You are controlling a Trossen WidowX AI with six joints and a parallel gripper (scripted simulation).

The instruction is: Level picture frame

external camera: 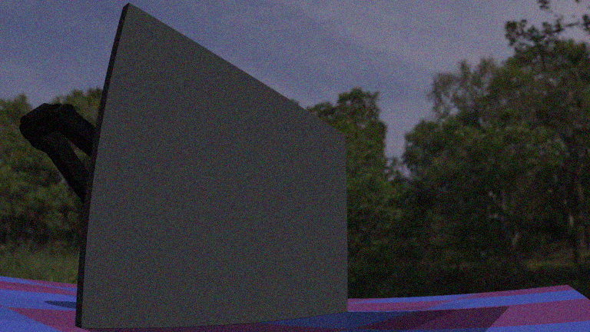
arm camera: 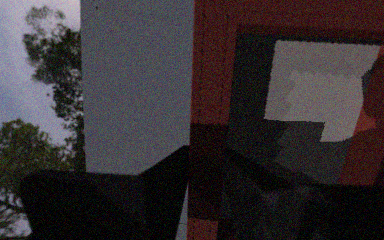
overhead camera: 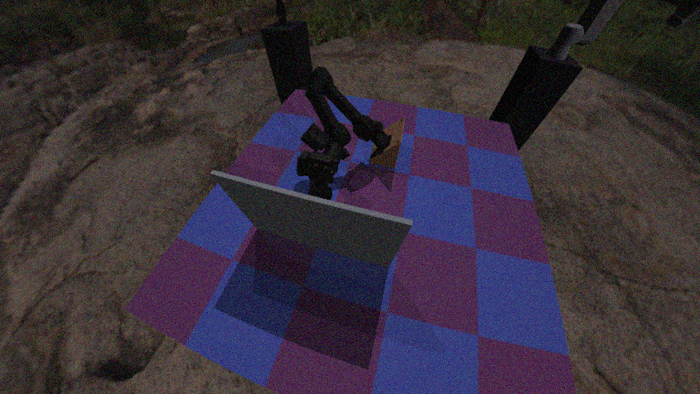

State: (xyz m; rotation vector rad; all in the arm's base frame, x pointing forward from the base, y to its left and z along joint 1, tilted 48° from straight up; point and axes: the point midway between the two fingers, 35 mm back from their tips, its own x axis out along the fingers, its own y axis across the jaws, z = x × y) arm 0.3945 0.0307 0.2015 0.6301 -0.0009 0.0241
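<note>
Right now my gripper tip is 5 cm above the picture frame, 1 cm to the left of it and 1 cm short of it. Also, from my gripper tip: grey wall panel 7 cm below, 2 cm ahead.
</note>
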